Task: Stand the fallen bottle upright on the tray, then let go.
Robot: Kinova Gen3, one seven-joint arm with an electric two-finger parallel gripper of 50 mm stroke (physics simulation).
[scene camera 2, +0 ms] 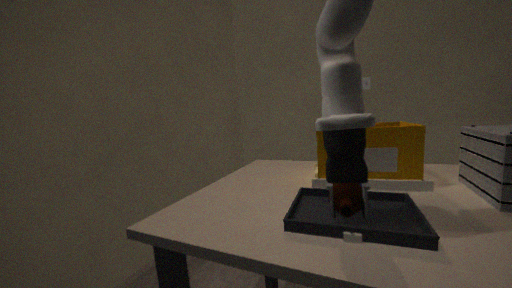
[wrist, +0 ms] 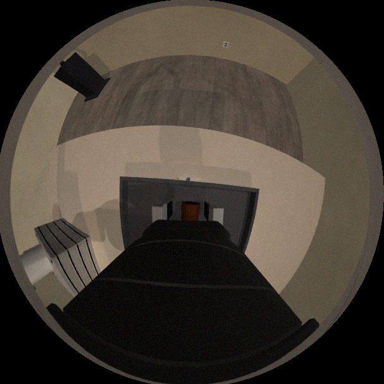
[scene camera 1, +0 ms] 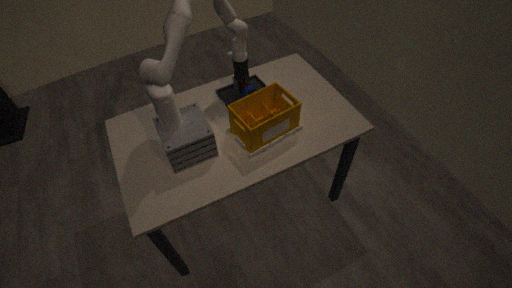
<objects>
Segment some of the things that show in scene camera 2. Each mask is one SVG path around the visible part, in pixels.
My gripper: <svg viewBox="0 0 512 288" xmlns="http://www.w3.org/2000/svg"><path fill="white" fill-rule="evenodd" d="M365 128L323 131L324 149L328 156L326 162L327 190L330 193L332 218L335 218L333 183L361 183L362 214L364 219L368 219L367 190L370 190L370 185L368 183L368 168L363 159L366 147Z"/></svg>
A brown bottle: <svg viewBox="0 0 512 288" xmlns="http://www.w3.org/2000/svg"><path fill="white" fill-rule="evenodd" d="M333 183L335 210L344 217L351 217L362 208L361 196L363 197L361 183Z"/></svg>
</objects>
